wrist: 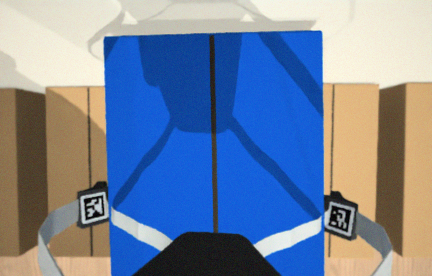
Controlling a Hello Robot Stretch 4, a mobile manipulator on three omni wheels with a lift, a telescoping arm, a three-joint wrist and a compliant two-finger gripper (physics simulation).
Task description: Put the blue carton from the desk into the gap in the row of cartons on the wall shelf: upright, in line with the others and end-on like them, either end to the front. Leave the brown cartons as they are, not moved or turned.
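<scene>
My gripper (217, 212) is shut on the blue carton (270, 165), with a fingertip pad against each long side. The carton's top face, with a dark lengthwise seam, fills the middle of the view. Its far end lies over the pale surface, further up the view than the far ends of the brown cartons. One brown carton (65, 175) shows to its left and another brown carton (356, 175) to its right, both partly covered by it in the view. What is directly below the blue carton, including any gap, is hidden.
Another brown carton (7, 175) stands at the left edge and one more brown carton (420, 175) at the right edge. A pale wall (45, 45) lies behind the row. The wooden shelf surface (20, 266) shows along the bottom.
</scene>
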